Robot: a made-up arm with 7 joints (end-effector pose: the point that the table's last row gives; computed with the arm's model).
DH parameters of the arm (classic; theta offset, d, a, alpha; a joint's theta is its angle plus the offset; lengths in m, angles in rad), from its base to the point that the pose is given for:
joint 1: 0 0.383 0 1.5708
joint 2: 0 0.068 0 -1.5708
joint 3: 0 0.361 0.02 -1.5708
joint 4: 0 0.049 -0.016 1.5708
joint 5: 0 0.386 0 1.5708
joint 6: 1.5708 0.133 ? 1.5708
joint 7: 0 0.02 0 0
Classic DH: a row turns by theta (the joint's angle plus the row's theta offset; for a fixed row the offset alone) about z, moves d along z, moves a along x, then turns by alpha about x.
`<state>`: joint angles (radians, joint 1 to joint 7).
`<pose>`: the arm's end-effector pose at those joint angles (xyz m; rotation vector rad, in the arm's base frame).
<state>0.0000 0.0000 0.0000 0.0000 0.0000 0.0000 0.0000</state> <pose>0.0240 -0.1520 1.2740 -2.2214 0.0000 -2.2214</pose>
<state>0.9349 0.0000 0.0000 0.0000 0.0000 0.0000 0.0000</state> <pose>0.1365 -0.0710 1.2740 -1.6602 -0.8380 -1.6602</pose>
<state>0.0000 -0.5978 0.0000 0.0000 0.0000 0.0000 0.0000</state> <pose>0.5213 -0.1520 1.1060 -2.7771 0.0000 -1.4688</pose>
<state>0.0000 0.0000 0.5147 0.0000 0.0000 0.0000 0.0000</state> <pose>0.0622 -0.1293 1.2740 -1.9323 -0.5086 -1.9323</pose>
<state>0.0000 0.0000 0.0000 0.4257 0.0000 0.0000 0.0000</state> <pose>0.2425 -0.1520 1.2250 -2.6406 0.0000 -1.7020</pose>
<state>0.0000 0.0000 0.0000 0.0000 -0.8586 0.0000 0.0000</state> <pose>-0.0836 -0.1211 1.2740 1.7115 -0.7835 1.7115</pose>
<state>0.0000 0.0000 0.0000 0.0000 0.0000 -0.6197 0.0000</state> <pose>0.1039 -0.1520 1.2356 -2.7930 0.0000 -1.4383</pose>
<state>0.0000 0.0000 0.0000 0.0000 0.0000 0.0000 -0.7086</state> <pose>0.0240 -0.1520 1.2740 1.8100 0.6695 1.8100</pose>
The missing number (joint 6, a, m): 0.144
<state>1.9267 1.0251 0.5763 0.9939 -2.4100 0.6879 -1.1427</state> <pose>-0.1494 -0.5398 0.9450 0.7028 -0.0280 1.9071</pose>
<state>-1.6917 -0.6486 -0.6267 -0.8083 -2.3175 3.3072 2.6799</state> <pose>0.1569 -0.2005 0.8025 1.7909 -0.4874 0.5628</pose>
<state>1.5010 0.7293 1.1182 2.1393 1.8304 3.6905 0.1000</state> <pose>-0.1638 -0.1185 0.4585 -0.9003 0.8127 -0.9949</pose>
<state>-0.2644 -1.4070 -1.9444 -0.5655 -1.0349 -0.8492 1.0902</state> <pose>0.7461 0.0515 0.5097 -0.2220 -0.8281 1.2123</pose>
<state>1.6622 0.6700 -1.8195 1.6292 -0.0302 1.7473 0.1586</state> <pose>0.4846 -0.4097 0.6674 -1.8030 0.9262 -1.8293</pose>
